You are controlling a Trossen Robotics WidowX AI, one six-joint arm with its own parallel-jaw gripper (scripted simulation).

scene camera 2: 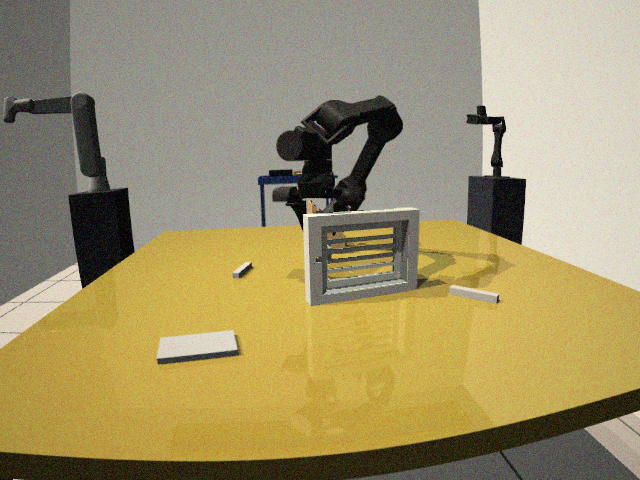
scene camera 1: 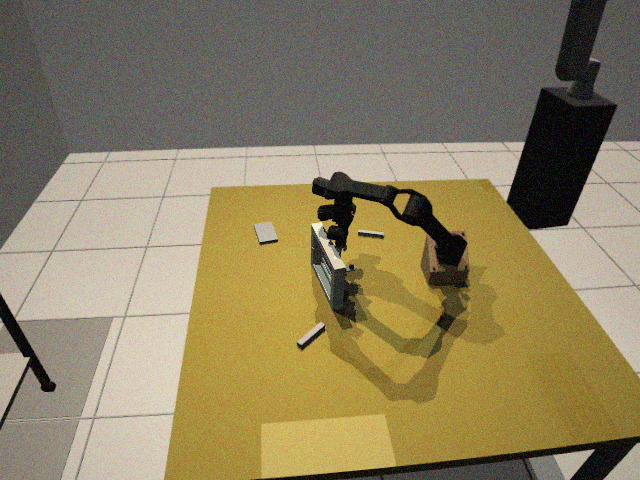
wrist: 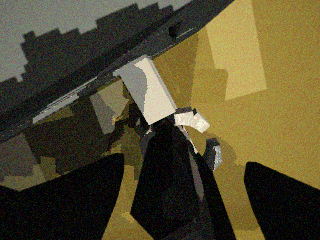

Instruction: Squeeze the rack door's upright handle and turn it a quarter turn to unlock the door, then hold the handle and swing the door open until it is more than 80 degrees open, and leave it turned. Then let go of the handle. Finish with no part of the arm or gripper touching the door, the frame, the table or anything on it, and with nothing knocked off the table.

Path:
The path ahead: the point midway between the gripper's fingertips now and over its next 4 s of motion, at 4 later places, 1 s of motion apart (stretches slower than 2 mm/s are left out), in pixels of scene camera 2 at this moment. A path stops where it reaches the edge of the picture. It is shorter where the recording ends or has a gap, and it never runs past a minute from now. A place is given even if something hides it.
My gripper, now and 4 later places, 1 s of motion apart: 319, 234; 322, 230; 336, 224; 360, 221; 382, 220

